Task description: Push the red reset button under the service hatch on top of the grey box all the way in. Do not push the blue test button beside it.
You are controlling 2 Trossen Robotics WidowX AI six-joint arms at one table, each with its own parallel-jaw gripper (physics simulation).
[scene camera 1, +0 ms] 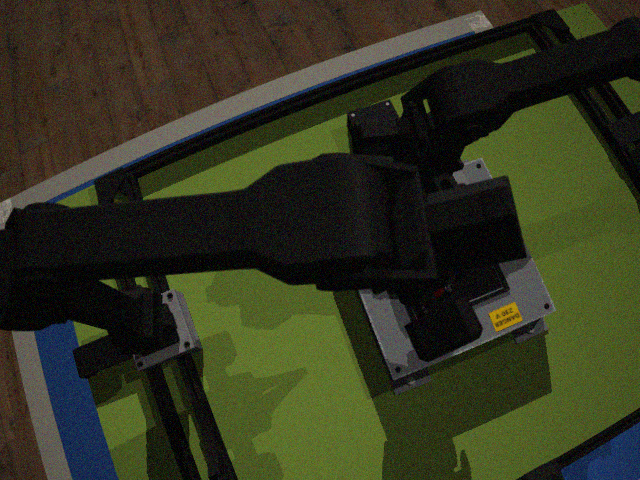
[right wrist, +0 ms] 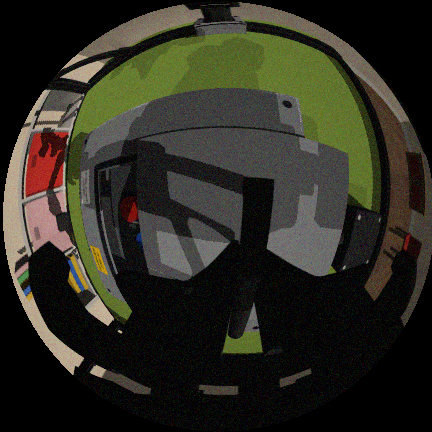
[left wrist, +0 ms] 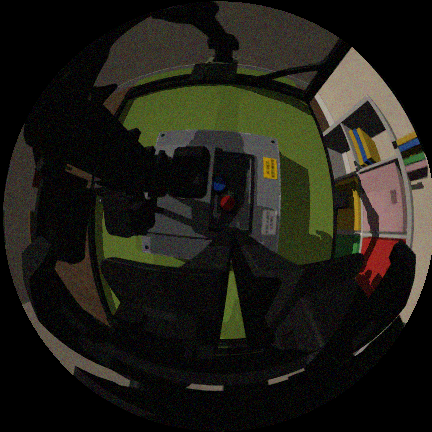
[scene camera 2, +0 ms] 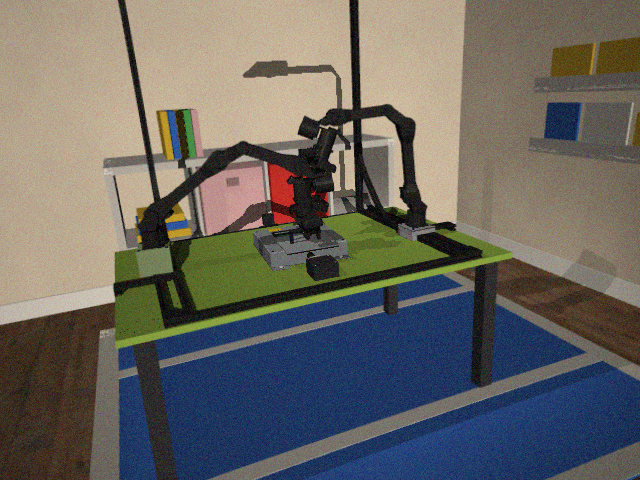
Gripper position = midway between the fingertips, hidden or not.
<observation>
My left gripper (scene camera 1: 427, 264) is shut, with nothing in its grasp. Also in view: a service hatch (right wrist: 197, 189). My right gripper (scene camera 2: 307, 238) holds the service hatch, which touches nothing else.
The service hatch is seen too in the left wrist view (left wrist: 175, 215). My left gripper shows as well in the left wrist view (left wrist: 230, 233) and in scene camera 2 (scene camera 2: 310, 186). My right gripper is seen too in the right wrist view (right wrist: 241, 245) and in the left wrist view (left wrist: 163, 188).
</observation>
